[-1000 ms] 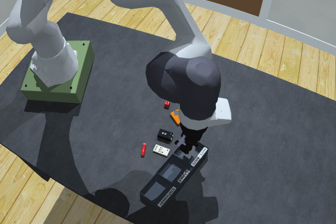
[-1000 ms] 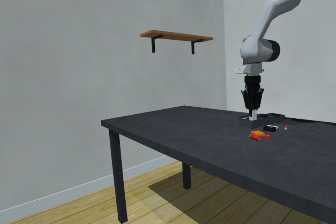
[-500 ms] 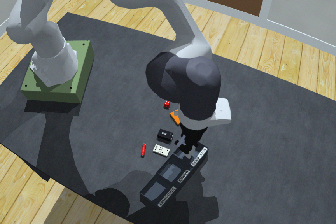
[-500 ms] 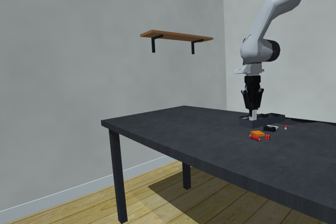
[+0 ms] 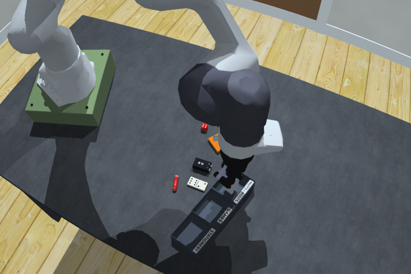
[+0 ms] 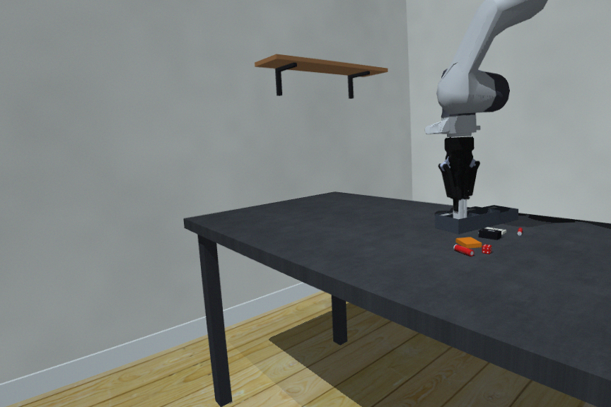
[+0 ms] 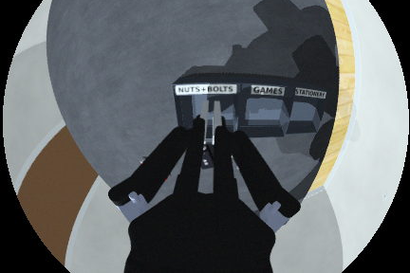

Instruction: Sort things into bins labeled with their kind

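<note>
Right now my hand is 100 mm past the orange block, 120 mm to the right of it and 40 mm above it. The rest, counted from my hand: bin tray (10 mm behind, 80 mm to the right, 30 mm below); black 9V battery (90 mm behind, 30 mm to the left, 40 mm below); white domino (90 mm behind, 30 mm to the right, 40 mm below).
</note>
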